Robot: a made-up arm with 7 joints. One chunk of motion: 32 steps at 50 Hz.
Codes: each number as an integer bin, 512 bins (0 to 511) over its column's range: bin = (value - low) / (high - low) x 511, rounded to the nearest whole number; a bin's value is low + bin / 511 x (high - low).
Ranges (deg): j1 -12..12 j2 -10..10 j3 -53..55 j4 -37..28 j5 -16..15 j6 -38..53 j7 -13..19
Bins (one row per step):
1: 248 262 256 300 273 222 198
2: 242 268 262 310 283 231 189
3: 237 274 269 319 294 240 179
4: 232 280 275 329 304 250 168
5: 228 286 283 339 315 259 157
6: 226 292 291 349 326 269 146
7: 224 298 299 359 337 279 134
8: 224 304 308 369 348 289 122
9: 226 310 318 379 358 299 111
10: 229 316 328 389 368 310 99
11: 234 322 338 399 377 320 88
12: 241 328 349 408 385 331 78
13: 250 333 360 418 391 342 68
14: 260 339 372 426 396 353 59
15: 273 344 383 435 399 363 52
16: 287 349 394 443 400 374 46
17: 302 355 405 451 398 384 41
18: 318 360 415 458 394 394 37
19: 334 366 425 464 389 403 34
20: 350 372 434 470 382 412 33
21: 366 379 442 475 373 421 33
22: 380 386 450 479 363 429 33
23: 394 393 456 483 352 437 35
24: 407 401 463 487 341 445 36
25: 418 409 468 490 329 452 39
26: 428 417 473 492 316 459 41
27: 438 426 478 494 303 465 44
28: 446 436 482 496 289 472 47
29: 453 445 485 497 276 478 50
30: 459 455 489 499 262 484 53
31: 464 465 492 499 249 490 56
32: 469 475 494 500 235 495 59
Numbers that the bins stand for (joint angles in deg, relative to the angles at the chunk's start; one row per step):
1: -0.35 0.25 1.11 1.16 0.56 1.53 -0.60
2: -0.63 0.49 2.37 2.43 1.17 3.14 -1.16
3: -0.87 0.72 3.85 3.58 1.84 4.74 -1.79
4: -1.10 0.96 5.12 4.85 2.44 6.52 -2.48
5: -1.29 1.19 6.81 6.12 3.11 8.12 -3.17
6: -1.39 1.43 8.50 7.39 3.78 9.90 -3.86
7: -1.48 1.66 10.19 8.67 4.44 11.68 -4.61
8: -1.48 1.90 12.10 9.94 5.11 13.47 -5.36
9: -1.39 2.13 14.21 11.21 5.72 15.25 -6.05
10: -1.24 2.37 16.32 12.48 6.32 17.21 -6.80
11: -1.01 2.60 18.44 13.75 6.87 18.99 -7.49
12: -0.68 2.84 20.76 14.90 7.36 20.95 -8.12
13: -0.26 3.03 23.09 16.17 7.72 22.90 -8.74
14: 0.21 3.27 25.62 17.19 8.02 24.86 -9.31
15: 0.82 3.46 27.95 18.33 8.21 26.64 -9.74
16: 1.48 3.66 30.27 19.35 8.27 28.60 -10.12
17: 2.18 3.89 32.60 20.37 8.14 30.38 -10.43
18: 2.94 4.09 34.71 21.26 7.90 32.16 -10.68
19: 3.69 4.32 36.82 22.02 7.60 33.77 -10.87
20: 4.44 4.56 38.73 22.78 7.17 35.37 -10.93
21: 5.19 4.83 40.42 23.42 6.63 36.97 -10.93
22: 5.85 5.11 42.11 23.93 6.02 38.40 -10.93
23: 6.50 5.38 43.38 24.44 5.35 39.82 -10.81
24: 7.12 5.69 44.86 24.95 4.69 41.25 -10.75
25: 7.63 6.01 45.91 25.33 3.96 42.49 -10.56
26: 8.10 6.32 46.97 25.58 3.17 43.74 -10.43
27: 8.57 6.67 48.03 25.84 2.38 44.81 -10.24
28: 8.95 7.06 48.87 26.09 1.53 46.05 -10.06
29: 9.28 7.42 49.50 26.22 0.74 47.12 -9.87
30: 9.56 7.81 50.35 26.47 -0.11 48.19 -9.68
31: 9.79 8.20 50.98 26.47 -0.89 49.26 -9.49
32: 10.03 8.59 51.41 26.60 -1.74 50.15 -9.31

